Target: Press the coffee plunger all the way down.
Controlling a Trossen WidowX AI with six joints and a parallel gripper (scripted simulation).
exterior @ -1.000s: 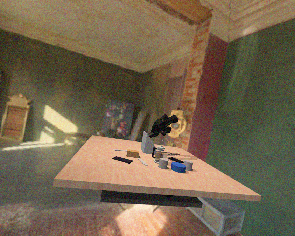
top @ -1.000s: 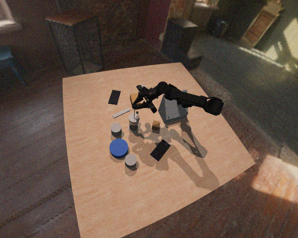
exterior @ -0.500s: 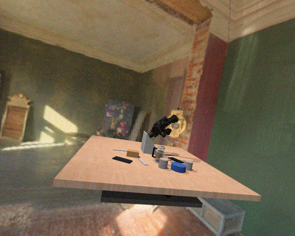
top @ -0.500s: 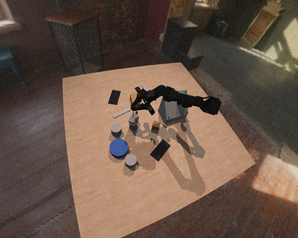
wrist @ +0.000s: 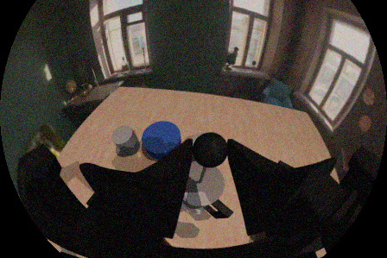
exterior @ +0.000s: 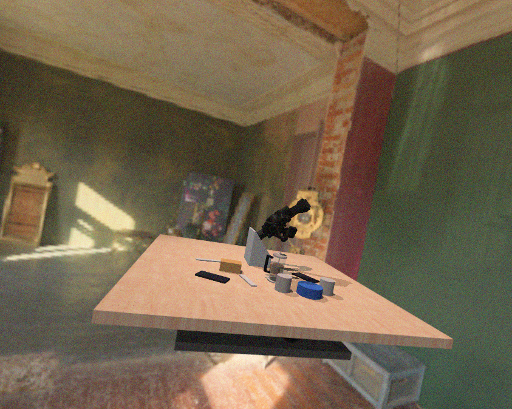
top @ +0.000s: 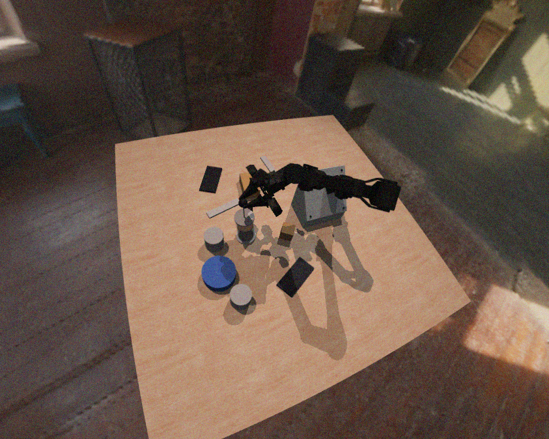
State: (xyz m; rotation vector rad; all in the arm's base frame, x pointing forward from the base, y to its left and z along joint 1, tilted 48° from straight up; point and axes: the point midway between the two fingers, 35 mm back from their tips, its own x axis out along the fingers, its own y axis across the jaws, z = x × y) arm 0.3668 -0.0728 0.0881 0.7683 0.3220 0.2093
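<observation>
My gripper tip is 110 mm above the coffee press, 30 mm past it and 10 mm to the left of it. Also, from my gripper tip: blue disc (200 mm below, 120 mm to the left, 120 mm ahead); brown cube (200 mm below, 190 mm behind, 60 mm to the left); tan block (220 mm to the right, 200 mm below, 130 mm behind).
</observation>
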